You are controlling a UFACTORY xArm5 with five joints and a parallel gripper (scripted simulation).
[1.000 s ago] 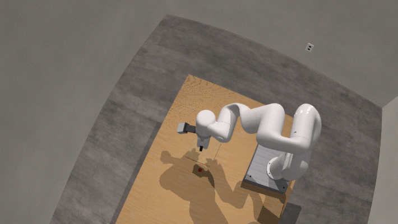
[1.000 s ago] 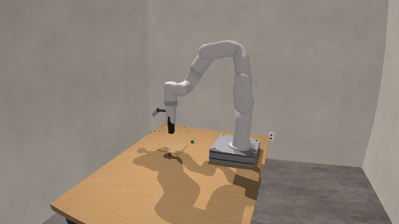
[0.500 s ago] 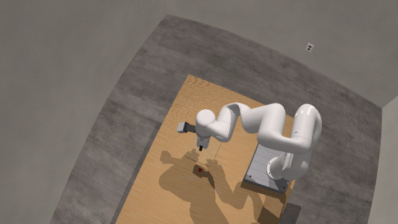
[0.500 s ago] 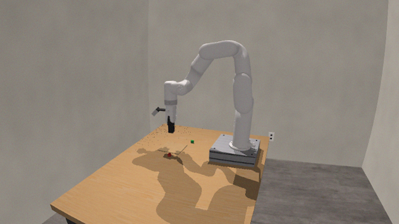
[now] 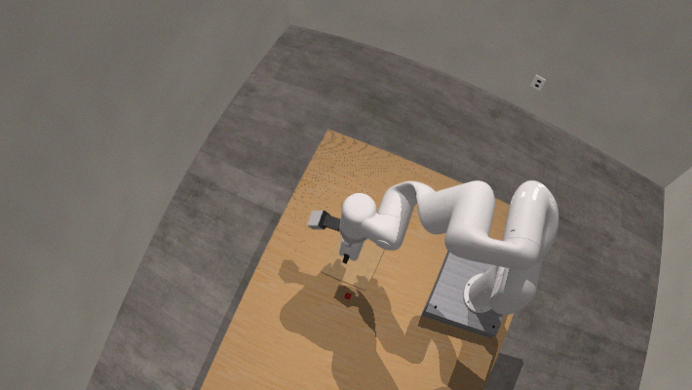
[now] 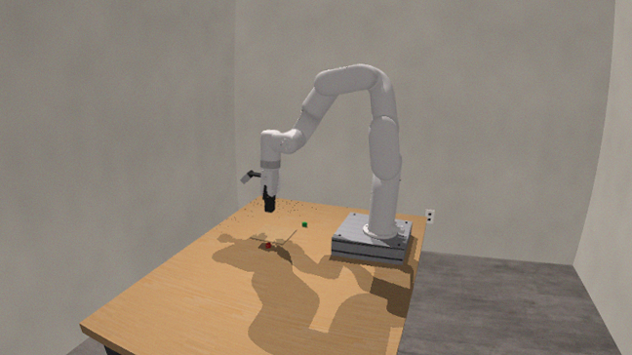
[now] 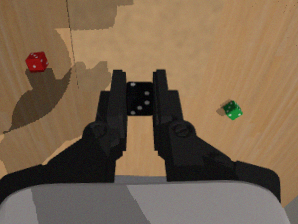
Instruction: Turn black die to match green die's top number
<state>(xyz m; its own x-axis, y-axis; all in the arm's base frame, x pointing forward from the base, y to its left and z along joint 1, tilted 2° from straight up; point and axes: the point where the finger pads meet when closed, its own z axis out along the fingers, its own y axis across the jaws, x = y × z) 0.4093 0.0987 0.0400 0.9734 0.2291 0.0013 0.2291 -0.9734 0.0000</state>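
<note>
Now: the black die 1 cm below my hand. Also, from my hand: tan mat (12 cm below, 1 cm behind); red die (11 cm below, 10 cm to the left, 6 cm behind); green die (14 cm to the right, 11 cm below, 7 cm behind).
</note>
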